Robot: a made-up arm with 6 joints. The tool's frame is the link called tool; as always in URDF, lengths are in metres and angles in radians. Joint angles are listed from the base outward.
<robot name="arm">
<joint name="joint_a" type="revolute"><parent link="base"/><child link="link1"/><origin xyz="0 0 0.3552" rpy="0 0 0"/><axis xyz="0 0 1"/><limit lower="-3.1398" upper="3.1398"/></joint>
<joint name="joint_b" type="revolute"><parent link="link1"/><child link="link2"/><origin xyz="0 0 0" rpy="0 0 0"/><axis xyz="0 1 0"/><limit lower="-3.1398" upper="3.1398"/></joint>
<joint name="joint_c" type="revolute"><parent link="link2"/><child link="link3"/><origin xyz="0 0 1.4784" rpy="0 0 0"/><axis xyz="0 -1 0"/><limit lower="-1.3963" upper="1.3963"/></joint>
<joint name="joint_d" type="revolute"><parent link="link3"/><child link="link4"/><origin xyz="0 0 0" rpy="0 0 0"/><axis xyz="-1 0 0"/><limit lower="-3.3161" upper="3.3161"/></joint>
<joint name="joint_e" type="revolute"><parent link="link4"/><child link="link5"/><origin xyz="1.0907 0 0" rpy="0 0 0"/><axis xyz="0 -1 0"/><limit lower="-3.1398" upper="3.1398"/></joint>
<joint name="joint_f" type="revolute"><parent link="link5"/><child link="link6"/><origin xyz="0 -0.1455 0" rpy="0 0 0"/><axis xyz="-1 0 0"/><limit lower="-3.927" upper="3.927"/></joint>
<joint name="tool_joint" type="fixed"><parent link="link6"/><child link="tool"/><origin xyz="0 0 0" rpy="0 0 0"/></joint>
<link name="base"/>
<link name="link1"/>
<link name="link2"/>
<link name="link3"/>
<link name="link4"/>
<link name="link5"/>
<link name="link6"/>
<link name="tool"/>
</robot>
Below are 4 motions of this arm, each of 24 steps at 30 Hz.
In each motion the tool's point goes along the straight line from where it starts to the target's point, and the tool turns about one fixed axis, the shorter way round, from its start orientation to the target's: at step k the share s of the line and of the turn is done. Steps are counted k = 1, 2, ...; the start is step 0. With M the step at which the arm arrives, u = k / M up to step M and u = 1 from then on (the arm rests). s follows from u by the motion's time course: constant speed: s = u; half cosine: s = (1 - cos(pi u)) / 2; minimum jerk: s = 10 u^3 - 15 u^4 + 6 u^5.
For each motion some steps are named. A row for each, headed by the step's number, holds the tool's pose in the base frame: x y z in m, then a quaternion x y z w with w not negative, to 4 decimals.
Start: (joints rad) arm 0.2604 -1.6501 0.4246 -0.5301 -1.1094 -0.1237
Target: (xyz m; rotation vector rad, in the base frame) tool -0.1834 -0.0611 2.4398 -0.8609 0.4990 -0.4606
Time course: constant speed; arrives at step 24
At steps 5, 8, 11, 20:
5: -1.4936 -0.5034 1.4810 -0.0158 -0.3006 0.2850 0.9100
8: -1.2867 -0.4335 1.6324 -0.0870 -0.2205 0.2101 0.9485
11: -1.0798 -0.3637 1.7838 -0.1566 -0.1363 0.1313 0.9694
20: -0.4592 -0.1542 2.2380 -0.3430 0.1251 -0.1137 0.9240

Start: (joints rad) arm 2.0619 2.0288 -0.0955 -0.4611 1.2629 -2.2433
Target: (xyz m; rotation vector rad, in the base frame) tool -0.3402 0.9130 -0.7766 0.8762 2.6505 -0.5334
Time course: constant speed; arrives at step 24
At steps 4, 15, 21, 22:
4: -0.2351 0.7160 -1.1230 0.4177 0.7246 0.0625 0.5446
15: -0.2929 0.8244 -0.9325 0.3683 0.8623 -0.0762 0.3391
21: -0.3244 0.8835 -0.8286 0.3281 0.9078 -0.1500 0.2140
22: -0.3297 0.8933 -0.8112 0.3205 0.9132 -0.1620 0.1925

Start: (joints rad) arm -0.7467 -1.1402 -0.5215 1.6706 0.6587 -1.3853
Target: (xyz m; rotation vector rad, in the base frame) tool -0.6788 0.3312 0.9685 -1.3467 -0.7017 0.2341
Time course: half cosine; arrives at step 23
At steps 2, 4, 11, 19, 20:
2: -0.3911 0.3758 1.7088 -0.3258 -0.1978 -0.0721 0.9217
4: -0.4070 0.3734 1.6679 -0.3433 -0.2055 -0.0623 0.9143
11: -0.5222 0.3555 1.3714 -0.4648 -0.2578 0.0093 0.8470
19: -0.6575 0.3345 1.0234 -0.5910 -0.3101 0.0929 0.7388
20: -0.6667 0.3331 0.9997 -0.5989 -0.3133 0.0985 0.7304

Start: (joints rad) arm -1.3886 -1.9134 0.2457 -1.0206 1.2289 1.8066
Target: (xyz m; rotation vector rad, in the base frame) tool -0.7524 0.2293 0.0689 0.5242 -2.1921 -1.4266
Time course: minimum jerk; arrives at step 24
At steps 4, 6, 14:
4: -0.4300 1.7919 0.8075 0.1678 0.7759 0.5956 0.1228
6: -0.4527 1.6817 0.7554 0.1428 0.7846 0.5954 0.0975
14: -0.6365 0.7909 0.3343 0.0630 -0.8157 -0.5647 0.1086

